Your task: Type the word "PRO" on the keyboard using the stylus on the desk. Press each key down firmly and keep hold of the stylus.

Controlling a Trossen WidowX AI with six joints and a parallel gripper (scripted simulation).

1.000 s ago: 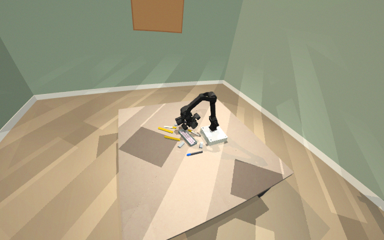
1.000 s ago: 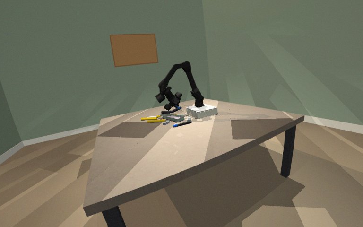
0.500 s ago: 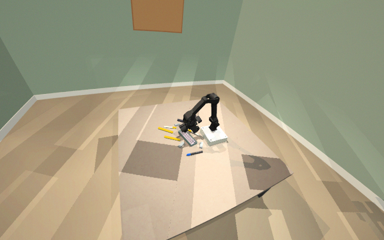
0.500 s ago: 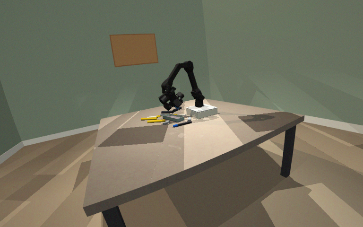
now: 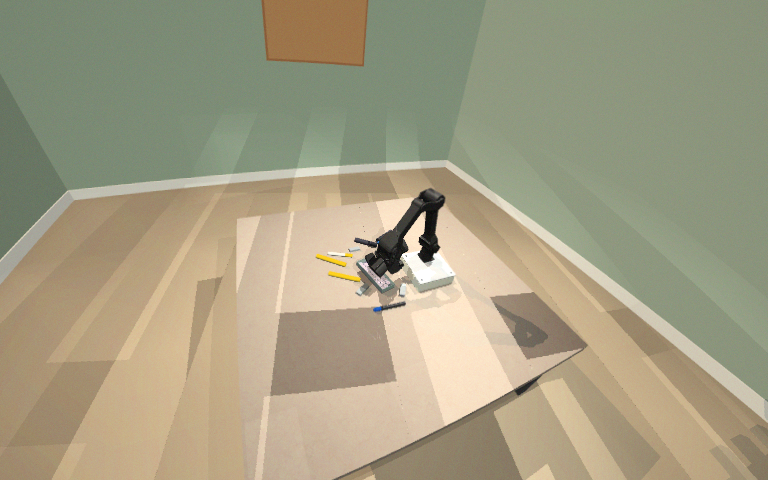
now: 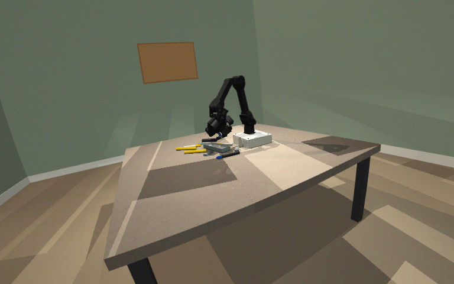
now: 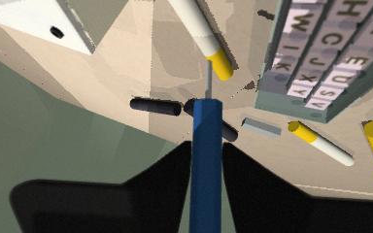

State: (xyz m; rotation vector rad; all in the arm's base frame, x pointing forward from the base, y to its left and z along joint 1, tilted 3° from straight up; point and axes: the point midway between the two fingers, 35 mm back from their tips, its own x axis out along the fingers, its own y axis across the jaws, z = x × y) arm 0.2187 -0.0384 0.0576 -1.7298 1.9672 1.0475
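Right now my gripper tip is 10 mm past the grey stylus tip, 10 mm to the right of it and 40 mm above it. The rest, counted from my gripper tip: grey block (140 mm ahead, 90 mm to the left, 90 mm below); then blue stylus (10 mm below); then blue-capped dark pen (100 mm ahead, 220 mm to the left, 90 mm below).
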